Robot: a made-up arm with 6 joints. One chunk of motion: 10 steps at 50 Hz.
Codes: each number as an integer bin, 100 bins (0 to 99) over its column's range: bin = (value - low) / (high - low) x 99, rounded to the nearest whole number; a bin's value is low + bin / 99 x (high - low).
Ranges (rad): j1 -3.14..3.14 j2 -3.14..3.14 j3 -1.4..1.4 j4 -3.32..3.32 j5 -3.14..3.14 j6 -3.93..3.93
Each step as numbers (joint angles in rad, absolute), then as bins.
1 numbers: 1.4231 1.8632 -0.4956 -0.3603 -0.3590 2.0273
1 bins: 72 79 32 44 44 75
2 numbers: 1.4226 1.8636 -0.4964 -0.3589 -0.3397 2.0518
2 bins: 72 79 32 44 44 75
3 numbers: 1.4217 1.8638 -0.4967 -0.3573 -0.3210 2.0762
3 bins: 72 79 32 44 44 76
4 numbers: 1.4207 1.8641 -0.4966 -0.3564 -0.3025 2.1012
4 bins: 72 79 32 44 45 76
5 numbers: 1.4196 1.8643 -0.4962 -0.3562 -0.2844 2.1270
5 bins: 72 79 32 44 45 76
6 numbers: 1.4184 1.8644 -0.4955 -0.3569 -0.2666 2.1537
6 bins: 72 79 32 44 45 77
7 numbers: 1.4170 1.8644 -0.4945 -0.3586 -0.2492 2.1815
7 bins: 72 79 32 44 46 77
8 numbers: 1.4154 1.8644 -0.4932 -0.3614 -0.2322 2.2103
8 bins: 72 79 32 44 46 77
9 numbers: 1.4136 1.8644 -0.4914 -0.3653 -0.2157 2.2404
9 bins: 72 79 32 44 46 78
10 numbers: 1.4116 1.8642 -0.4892 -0.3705 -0.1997 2.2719
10 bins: 72 79 32 44 46 78
